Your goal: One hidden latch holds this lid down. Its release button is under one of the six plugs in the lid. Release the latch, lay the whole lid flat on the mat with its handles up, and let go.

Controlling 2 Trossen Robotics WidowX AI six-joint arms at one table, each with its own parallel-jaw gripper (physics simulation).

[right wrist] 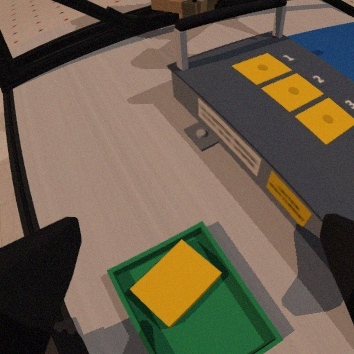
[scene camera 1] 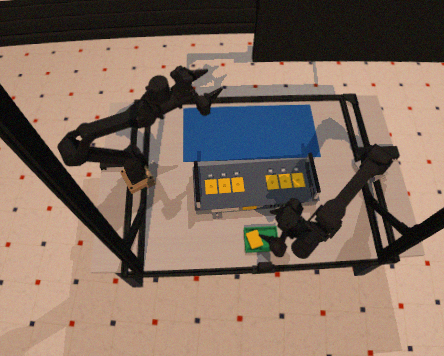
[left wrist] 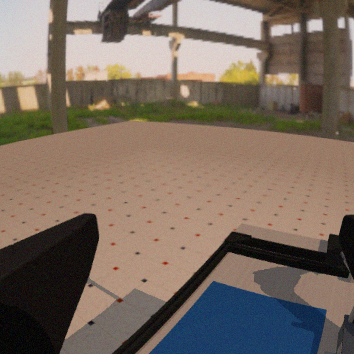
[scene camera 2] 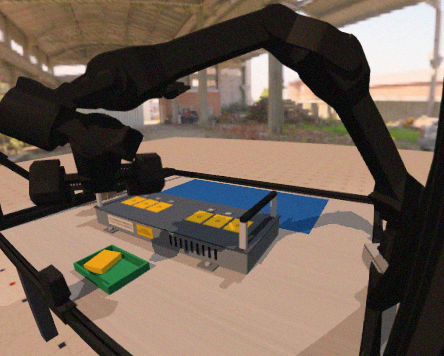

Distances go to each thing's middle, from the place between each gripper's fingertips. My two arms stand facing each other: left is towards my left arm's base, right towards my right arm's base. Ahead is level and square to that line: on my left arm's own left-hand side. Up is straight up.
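Counting from my right hand, the green tray [scene camera 2: 129, 267] is 10 mm behind and 140 mm below, while the blue mat [scene camera 1: 275, 131] is 460 mm ahead and 150 mm below.
Counting from my left hand, it's 40 mm ahead, 150 mm to the right and 370 mm below for the blue mat, and the green tray is 430 mm behind, 150 mm to the right and 360 mm below.
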